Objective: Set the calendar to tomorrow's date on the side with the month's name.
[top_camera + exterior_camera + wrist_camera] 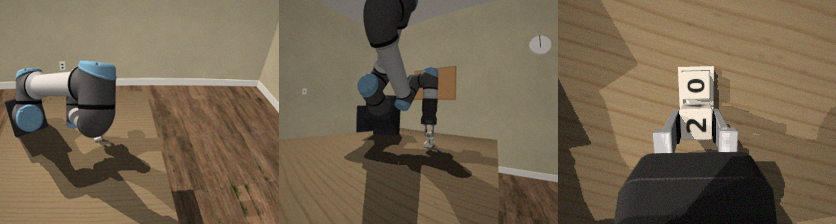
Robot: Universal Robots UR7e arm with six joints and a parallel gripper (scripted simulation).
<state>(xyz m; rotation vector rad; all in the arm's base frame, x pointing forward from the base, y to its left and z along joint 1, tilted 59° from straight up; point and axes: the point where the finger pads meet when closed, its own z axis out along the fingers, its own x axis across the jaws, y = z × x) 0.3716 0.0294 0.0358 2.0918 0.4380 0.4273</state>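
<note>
Now: hand 6 cm above the white tray and 2 cm to the right of it. The rest, counted from my hand: white digit cube: 1 cm below.
</note>
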